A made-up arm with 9 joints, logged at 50 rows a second.
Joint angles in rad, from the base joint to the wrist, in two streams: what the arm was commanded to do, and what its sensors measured. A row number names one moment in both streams.
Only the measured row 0 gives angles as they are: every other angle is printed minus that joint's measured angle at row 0.
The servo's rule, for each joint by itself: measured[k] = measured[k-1] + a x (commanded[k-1-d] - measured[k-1]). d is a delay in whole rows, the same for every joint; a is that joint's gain. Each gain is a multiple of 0.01, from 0.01 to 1. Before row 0 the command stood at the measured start. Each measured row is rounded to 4 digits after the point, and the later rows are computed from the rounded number. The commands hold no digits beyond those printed.
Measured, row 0: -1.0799 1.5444 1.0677 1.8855 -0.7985 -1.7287 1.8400 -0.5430 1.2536
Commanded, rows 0 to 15: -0.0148 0.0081 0.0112 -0.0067 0.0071 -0.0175 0.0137 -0.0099 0.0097; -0.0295 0.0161 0.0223 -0.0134 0.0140 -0.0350 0.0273 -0.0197 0.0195; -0.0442 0.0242 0.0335 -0.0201 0.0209 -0.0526 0.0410 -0.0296 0.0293; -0.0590 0.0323 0.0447 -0.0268 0.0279 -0.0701 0.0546 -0.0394 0.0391; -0.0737 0.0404 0.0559 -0.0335 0.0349 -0.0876 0.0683 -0.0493 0.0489; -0.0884 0.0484 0.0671 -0.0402 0.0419 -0.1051 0.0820 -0.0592 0.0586; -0.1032 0.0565 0.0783 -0.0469 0.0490 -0.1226 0.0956 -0.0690 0.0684; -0.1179 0.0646 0.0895 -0.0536 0.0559 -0.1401 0.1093 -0.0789 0.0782; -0.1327 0.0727 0.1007 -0.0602 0.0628 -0.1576 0.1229 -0.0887 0.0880; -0.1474 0.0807 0.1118 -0.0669 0.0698 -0.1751 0.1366 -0.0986 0.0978; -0.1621 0.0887 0.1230 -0.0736 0.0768 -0.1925 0.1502 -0.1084 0.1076; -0.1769 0.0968 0.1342 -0.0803 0.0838 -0.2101 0.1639 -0.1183 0.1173; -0.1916 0.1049 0.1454 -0.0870 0.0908 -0.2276 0.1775 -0.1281 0.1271; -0.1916 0.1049 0.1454 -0.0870 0.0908 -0.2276 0.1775 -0.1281 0.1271; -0.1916 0.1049 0.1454 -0.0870 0.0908 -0.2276 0.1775 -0.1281 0.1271; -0.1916 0.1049 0.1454 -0.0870 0.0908 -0.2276 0.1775 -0.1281 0.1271
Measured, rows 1 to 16: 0.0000 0.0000 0.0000 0.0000 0.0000 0.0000 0.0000 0.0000 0.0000; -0.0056 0.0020 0.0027 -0.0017 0.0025 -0.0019 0.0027 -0.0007 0.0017; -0.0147 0.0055 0.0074 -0.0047 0.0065 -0.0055 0.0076 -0.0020 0.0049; -0.0259 0.0102 0.0137 -0.0087 0.0115 -0.0107 0.0143 -0.0039 0.0093; -0.0385 0.0157 0.0211 -0.0134 0.0172 -0.0172 0.0224 -0.0064 0.0147; -0.0519 0.0219 0.0295 -0.0186 0.0234 -0.0249 0.0316 -0.0094 0.0209; -0.0658 0.0285 0.0385 -0.0242 0.0299 -0.0337 0.0417 -0.0129 0.0277; -0.0800 0.0355 0.0481 -0.0301 0.0366 -0.0435 0.0525 -0.0168 0.0350; -0.0944 0.0428 0.0580 -0.0362 0.0434 -0.0541 0.0639 -0.0211 0.0428; -0.1090 0.0503 0.0682 -0.0424 0.0502 -0.0655 0.0757 -0.0258 0.0509; -0.1236 0.0579 0.0787 -0.0488 0.0571 -0.0776 0.0879 -0.0309 0.0593; -0.1382 0.0656 0.0893 -0.0552 0.0640 -0.0902 0.1004 -0.0363 0.0680; -0.1529 0.0734 0.1001 -0.0617 0.0709 -0.1034 0.1131 -0.0420 0.0769; -0.1676 0.0813 0.1110 -0.0683 0.0779 -0.1171 0.1260 -0.0480 0.0859; -0.1767 0.0872 0.1193 -0.0732 0.0824 -0.1293 0.1363 -0.0536 0.0933; -0.1824 0.0916 0.1256 -0.0768 0.0853 -0.1401 0.1445 -0.0588 0.0994
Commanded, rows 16 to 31: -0.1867 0.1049 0.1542 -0.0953 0.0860 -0.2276 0.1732 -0.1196 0.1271; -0.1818 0.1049 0.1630 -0.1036 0.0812 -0.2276 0.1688 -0.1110 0.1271; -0.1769 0.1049 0.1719 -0.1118 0.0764 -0.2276 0.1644 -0.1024 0.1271; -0.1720 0.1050 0.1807 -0.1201 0.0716 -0.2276 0.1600 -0.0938 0.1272; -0.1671 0.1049 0.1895 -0.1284 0.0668 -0.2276 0.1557 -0.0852 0.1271; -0.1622 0.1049 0.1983 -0.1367 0.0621 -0.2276 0.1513 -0.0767 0.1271; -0.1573 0.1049 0.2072 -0.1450 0.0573 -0.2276 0.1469 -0.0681 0.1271; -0.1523 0.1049 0.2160 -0.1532 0.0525 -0.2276 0.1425 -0.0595 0.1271; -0.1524 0.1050 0.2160 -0.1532 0.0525 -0.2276 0.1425 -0.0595 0.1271; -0.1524 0.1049 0.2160 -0.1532 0.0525 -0.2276 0.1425 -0.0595 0.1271; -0.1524 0.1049 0.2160 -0.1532 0.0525 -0.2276 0.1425 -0.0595 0.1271; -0.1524 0.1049 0.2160 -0.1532 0.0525 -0.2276 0.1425 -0.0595 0.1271; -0.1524 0.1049 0.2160 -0.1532 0.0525 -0.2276 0.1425 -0.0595 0.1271; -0.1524 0.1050 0.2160 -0.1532 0.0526 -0.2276 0.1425 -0.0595 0.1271; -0.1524 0.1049 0.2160 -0.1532 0.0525 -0.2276 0.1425 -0.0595 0.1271; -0.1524 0.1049 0.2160 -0.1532 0.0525 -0.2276 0.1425 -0.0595 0.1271
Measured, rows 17 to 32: -0.1859 0.0949 0.1304 -0.0795 0.0872 -0.1497 0.1511 -0.0637 0.1044; -0.1862 0.0974 0.1361 -0.0836 0.0868 -0.1583 0.1555 -0.0676 0.1085; -0.1845 0.0993 0.1426 -0.0888 0.0848 -0.1659 0.1582 -0.0706 0.1118; -0.1816 0.1007 0.1496 -0.0948 0.0819 -0.1727 0.1594 -0.0728 0.1146; -0.1780 0.1018 0.1571 -0.1014 0.0783 -0.1787 0.1595 -0.0743 0.1169; -0.1739 0.1026 0.1649 -0.1084 0.0743 -0.1841 0.1587 -0.0751 0.1187; -0.1695 0.1032 0.1729 -0.1158 0.0700 -0.1889 0.1572 -0.0752 0.1202; -0.1649 0.1036 0.1811 -0.1234 0.0656 -0.1932 0.1551 -0.0747 0.1214; -0.1601 0.1039 0.1895 -0.1311 0.0610 -0.1970 0.1526 -0.0736 0.1224; -0.1572 0.1042 0.1959 -0.1368 0.0580 -0.2004 0.1506 -0.0726 0.1232; -0.1554 0.1044 0.2007 -0.1411 0.0561 -0.2034 0.1490 -0.0717 0.1239; -0.1543 0.1045 0.2044 -0.1442 0.0548 -0.2061 0.1477 -0.0708 0.1245; -0.1536 0.1046 0.2072 -0.1465 0.0540 -0.2085 0.1467 -0.0700 0.1250; -0.1531 0.1047 0.2093 -0.1482 0.0535 -0.2106 0.1459 -0.0693 0.1254; -0.1528 0.1048 0.2109 -0.1495 0.0532 -0.2125 0.1452 -0.0686 0.1257; -0.1526 0.1048 0.2121 -0.1505 0.0530 -0.2142 0.1447 -0.0680 0.1260
